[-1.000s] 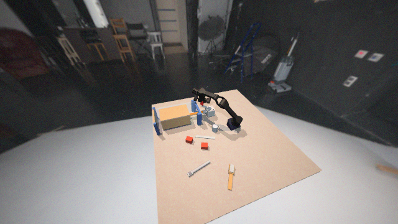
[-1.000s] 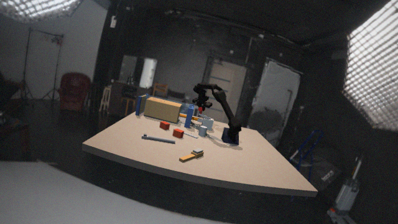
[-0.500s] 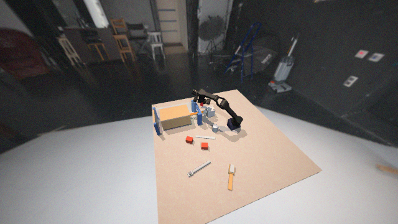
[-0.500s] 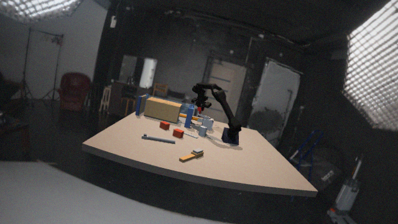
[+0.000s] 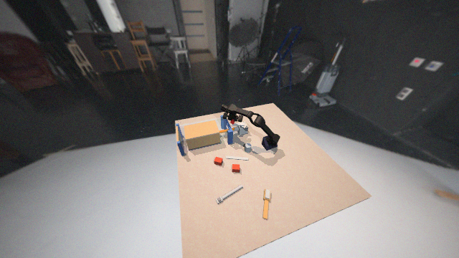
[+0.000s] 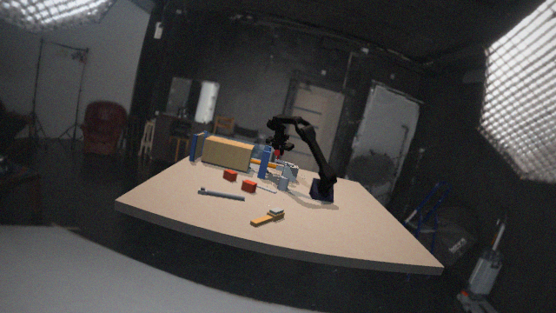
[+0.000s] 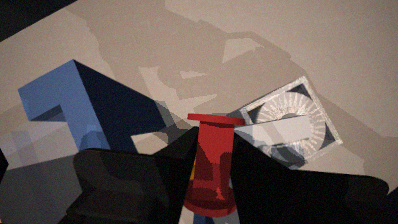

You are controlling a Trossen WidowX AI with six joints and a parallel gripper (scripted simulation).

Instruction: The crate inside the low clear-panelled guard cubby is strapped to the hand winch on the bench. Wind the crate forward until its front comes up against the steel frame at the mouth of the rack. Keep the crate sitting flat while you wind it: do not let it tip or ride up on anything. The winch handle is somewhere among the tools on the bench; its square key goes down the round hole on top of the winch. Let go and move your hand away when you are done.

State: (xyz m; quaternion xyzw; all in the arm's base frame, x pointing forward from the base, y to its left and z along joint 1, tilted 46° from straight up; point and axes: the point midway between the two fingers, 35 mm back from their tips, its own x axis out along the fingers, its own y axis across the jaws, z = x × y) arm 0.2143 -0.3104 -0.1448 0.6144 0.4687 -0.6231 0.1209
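Now: gripper tip 3 cm to the right of the winch handle, 3 cm above it and 2 cm past it. Round my gripper tip: grey winch: 10 cm below, 10 cm behind, 5 cm to the left; then red knob: 1 cm to the left, 1 cm ahead; then blue steel frame: 8 cm ahead, 3 cm to the left, 3 cm below.
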